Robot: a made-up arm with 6 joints. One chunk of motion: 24 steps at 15 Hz.
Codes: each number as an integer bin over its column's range. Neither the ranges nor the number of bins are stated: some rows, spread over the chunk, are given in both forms.
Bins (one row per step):
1: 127 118 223 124 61 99
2: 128 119 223 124 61 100
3: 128 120 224 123 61 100
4: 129 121 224 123 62 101
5: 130 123 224 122 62 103
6: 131 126 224 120 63 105
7: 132 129 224 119 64 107
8: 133 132 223 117 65 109
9: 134 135 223 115 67 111
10: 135 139 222 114 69 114
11: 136 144 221 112 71 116
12: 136 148 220 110 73 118
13: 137 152 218 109 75 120
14: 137 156 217 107 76 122
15: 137 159 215 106 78 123
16: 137 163 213 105 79 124
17: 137 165 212 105 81 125
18: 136 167 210 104 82 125
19: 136 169 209 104 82 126
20: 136 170 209 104 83 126
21: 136 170 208 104 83 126
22: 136 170 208 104 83 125
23: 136 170 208 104 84 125
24: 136 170 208 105 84 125
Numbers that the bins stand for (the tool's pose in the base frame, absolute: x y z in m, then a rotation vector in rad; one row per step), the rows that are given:
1: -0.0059 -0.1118 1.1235 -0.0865 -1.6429 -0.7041
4: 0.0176 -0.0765 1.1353 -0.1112 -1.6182 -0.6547
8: 0.0647 0.0529 1.1235 -0.2594 -1.5441 -0.4571
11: 0.1000 0.1941 1.1000 -0.3829 -1.3959 -0.2841
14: 0.1118 0.3353 1.0529 -0.5065 -1.2724 -0.1359
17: 0.1118 0.4412 0.9941 -0.5559 -1.1488 -0.0618
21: 0.1000 0.5000 0.9471 -0.5806 -1.0994 -0.0371
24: 0.1000 0.5000 0.9471 -0.5559 -1.0747 -0.0618
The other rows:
2: 0.0059 -0.1000 1.1235 -0.0865 -1.6429 -0.6794
3: 0.0059 -0.0882 1.1353 -0.1112 -1.6429 -0.6794
5: 0.0294 -0.0529 1.1353 -0.1359 -1.6182 -0.6053
6: 0.0412 -0.0176 1.1353 -0.1853 -1.5935 -0.5559
7: 0.0529 0.0176 1.1353 -0.2100 -1.5688 -0.5065
9: 0.0765 0.0882 1.1235 -0.3088 -1.4947 -0.4076
10: 0.0882 0.1353 1.1118 -0.3335 -1.4453 -0.3335
12: 0.1000 0.2412 1.0882 -0.4324 -1.3465 -0.2347
13: 0.1118 0.2882 1.0647 -0.4571 -1.2971 -0.1853
15: 0.1118 0.3706 1.0294 -0.5312 -1.2229 -0.1112
16: 0.1118 0.4176 1.0059 -0.5559 -1.1982 -0.0865
18: 0.1000 0.4647 0.9706 -0.5806 -1.1241 -0.0618
19: 0.1000 0.4882 0.9588 -0.5806 -1.1241 -0.0371
20: 0.1000 0.5000 0.9588 -0.5806 -1.0994 -0.0371
22: 0.1000 0.5000 0.9471 -0.5806 -1.0994 -0.0618
23: 0.1000 0.5000 0.9471 -0.5806 -1.0747 -0.0618

